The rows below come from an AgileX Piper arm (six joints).
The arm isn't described. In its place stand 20 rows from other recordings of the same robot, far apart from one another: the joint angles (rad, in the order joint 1, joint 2, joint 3, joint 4, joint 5, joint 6), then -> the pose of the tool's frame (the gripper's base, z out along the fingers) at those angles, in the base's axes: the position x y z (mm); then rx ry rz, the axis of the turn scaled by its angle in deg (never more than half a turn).
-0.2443 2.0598 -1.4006 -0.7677 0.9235 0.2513 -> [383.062, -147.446, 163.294, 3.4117, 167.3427, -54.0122]
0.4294 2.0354 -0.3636 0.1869 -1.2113 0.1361 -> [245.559, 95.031, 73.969, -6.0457, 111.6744, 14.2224]
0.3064 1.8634 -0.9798 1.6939 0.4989 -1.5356 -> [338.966, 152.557, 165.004, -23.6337, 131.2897, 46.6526]
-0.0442 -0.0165 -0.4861 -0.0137 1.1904 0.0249 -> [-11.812, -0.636, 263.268, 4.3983, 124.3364, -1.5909]
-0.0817 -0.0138 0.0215 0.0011 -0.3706 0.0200 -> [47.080, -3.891, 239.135, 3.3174, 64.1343, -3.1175]
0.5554 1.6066 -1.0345 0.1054 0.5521 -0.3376 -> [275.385, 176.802, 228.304, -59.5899, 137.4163, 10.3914]
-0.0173 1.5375 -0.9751 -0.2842 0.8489 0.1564 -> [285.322, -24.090, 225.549, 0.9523, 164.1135, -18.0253]
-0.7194 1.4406 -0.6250 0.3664 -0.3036 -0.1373 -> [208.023, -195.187, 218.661, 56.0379, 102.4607, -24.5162]
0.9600 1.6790 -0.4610 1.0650 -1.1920 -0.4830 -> [202.237, 159.904, 169.079, -4.5920, 98.1371, -4.2747]
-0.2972 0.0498 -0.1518 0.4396 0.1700 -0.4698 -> [52.326, -9.174, 247.563, 8.2263, 87.8207, -11.9953]
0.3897 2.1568 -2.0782 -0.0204 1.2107 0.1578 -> [436.993, 177.597, 276.203, -18.7076, 158.1213, 6.4604]
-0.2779 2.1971 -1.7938 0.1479 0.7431 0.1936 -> [470.554, -124.806, 193.404, 41.1201, 144.5373, 8.0048]
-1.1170 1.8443 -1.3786 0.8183 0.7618 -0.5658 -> [216.523, -339.334, 248.022, 67.1327, 117.5207, 10.7924]
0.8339 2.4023 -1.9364 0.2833 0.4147 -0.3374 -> [355.407, 406.922, 148.958, -63.3757, 122.0106, 28.4539]
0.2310 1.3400 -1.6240 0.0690 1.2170 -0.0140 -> [250.735, 65.019, 450.267, -17.0023, 137.7343, 10.7919]
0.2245 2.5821 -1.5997 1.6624 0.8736 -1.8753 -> [447.929, 173.545, 16.635, -47.6978, 118.3868, 59.7232]
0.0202 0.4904 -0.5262 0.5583 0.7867 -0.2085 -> [85.002, 35.856, 296.304, -1.3851, 123.4032, 31.2352]
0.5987 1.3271 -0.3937 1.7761 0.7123 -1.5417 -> [137.961, 164.607, 189.661, -42.9387, 128.1397, 71.2350]
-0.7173 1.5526 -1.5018 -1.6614 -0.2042 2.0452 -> [292.690, -230.927, 438.728, 38.4286, 80.3478, -6.1392]
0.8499 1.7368 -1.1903 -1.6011 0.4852 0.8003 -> [290.600, 266.464, 269.150, -70.9469, 89.1439, -26.2285]
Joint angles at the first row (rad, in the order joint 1, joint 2, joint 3, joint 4, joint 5, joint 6):
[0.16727 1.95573 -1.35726 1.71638 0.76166 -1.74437]
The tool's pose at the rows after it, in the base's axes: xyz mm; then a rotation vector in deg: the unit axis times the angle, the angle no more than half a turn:
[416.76, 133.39, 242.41, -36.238, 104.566, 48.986]
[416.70, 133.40, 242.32, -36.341, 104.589, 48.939]
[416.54, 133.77, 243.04, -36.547, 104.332, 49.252]
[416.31, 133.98, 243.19, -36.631, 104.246, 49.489]
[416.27, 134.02, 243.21, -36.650, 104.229, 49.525]
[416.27, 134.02, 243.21, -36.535, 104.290, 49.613]
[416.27, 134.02, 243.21, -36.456, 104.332, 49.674]
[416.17, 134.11, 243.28, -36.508, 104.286, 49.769]
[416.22, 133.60, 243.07, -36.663, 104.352, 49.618]
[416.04, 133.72, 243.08, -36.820, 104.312, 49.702]
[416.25, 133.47, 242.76, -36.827, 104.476, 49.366]
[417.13, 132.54, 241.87, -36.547, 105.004, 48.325]
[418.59, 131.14, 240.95, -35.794, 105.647, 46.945]
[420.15, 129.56, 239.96, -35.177, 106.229, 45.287]
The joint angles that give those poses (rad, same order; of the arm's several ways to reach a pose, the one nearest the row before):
[0.16727 1.95575 -1.35727 1.71578 0.76167 -1.74438]
[0.16728 1.95572 -1.35724 1.71411 0.76166 -1.74440]
[0.16726 1.95573 -1.35891 1.71408 0.76777 -1.74436]
[0.16726 1.95573 -1.35892 1.71406 0.77157 -1.74369]
[0.16728 1.95573 -1.35891 1.71408 0.77220 -1.74370]
[0.16728 1.95573 -1.35890 1.71410 0.77219 -1.74140]
[0.16728 1.95573 -1.35890 1.71411 0.77219 -1.73980]
[0.16727 1.95573 -1.35892 1.71408 0.77390 -1.73977]
[0.16601 1.95574 -1.35890 1.71040 0.77388 -1.73979]
[0.16599 1.95574 -1.35892 1.70891 0.77613 -1.73978]
[0.16600 1.95573 -1.35892 1.70641 0.77136 -1.73977]
[0.16599 1.95573 -1.35889 1.70202 0.75457 -1.73913]
[0.16601 1.95572 -1.35889 1.70202 0.73005 -1.73911]
[0.16600 1.95573 -1.35890 1.70201 0.70339 -1.74318]

